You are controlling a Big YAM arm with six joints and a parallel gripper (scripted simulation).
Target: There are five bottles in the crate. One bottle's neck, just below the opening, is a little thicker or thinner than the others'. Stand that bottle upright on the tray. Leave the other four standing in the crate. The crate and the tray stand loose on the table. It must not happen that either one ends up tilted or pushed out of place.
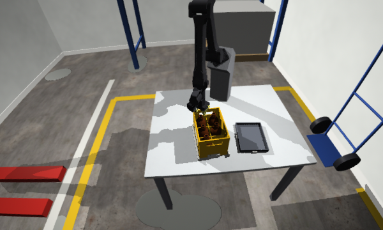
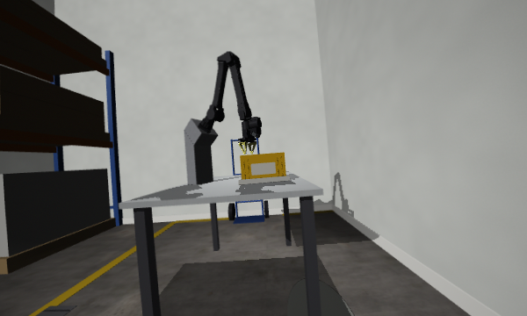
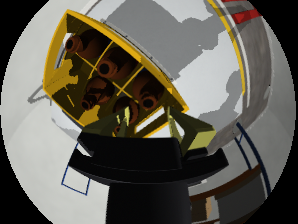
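Right now my hand is 30 mm short of the brown bottle, 90 mm to the right of it and 100 mm above it. From my hand the other things lie so: dark tray (220 mm ahead, 280 mm to the left, 180 mm below); crate (100 mm ahead, 20 mm to the left, 110 mm below).
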